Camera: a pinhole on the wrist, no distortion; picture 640 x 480 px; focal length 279.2 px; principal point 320.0 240.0 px. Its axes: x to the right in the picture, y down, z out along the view. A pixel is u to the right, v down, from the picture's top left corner.
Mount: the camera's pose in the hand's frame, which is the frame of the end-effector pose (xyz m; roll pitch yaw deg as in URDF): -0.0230 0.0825 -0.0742 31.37 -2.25 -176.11
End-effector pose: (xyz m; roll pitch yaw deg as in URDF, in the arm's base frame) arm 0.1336 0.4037 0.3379 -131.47 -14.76 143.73
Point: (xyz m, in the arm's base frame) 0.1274 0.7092 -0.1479
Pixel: 256 71
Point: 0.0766 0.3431 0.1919
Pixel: 344 463
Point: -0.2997 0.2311 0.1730
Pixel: outside the picture
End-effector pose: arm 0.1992 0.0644 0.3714 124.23 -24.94 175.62
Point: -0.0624 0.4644 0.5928
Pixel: 51 270
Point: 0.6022 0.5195 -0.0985
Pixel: 607 410
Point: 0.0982 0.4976 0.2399
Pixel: 278 407
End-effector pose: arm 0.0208 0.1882 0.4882 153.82 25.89 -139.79
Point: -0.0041 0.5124 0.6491
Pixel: 600 106
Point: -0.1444 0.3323 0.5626
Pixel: 274 111
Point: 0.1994 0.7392 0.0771
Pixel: 449 438
